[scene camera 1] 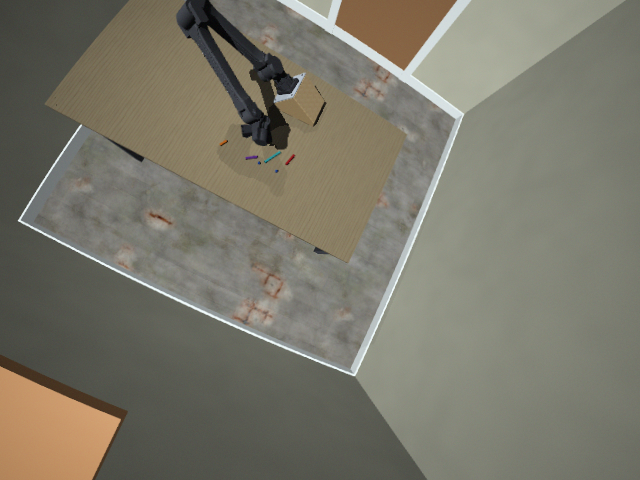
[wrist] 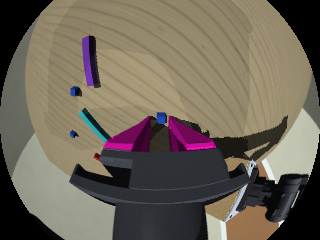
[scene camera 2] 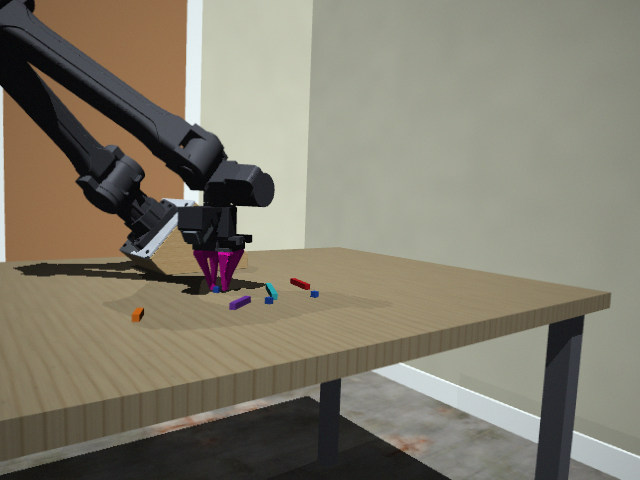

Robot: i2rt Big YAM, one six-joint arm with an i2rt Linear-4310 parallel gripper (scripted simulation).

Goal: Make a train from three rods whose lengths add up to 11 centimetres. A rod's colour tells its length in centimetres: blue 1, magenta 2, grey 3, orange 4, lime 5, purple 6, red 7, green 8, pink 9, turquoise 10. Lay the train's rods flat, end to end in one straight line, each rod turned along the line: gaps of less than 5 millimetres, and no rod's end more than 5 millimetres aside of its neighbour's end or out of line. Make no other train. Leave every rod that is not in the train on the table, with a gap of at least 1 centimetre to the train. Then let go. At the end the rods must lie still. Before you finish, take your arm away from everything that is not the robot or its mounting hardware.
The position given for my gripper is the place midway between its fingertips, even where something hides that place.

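Observation:
I can see my gripper (scene camera 2: 218, 290) here. The wrist view has the gripper too, at (wrist: 159, 120).

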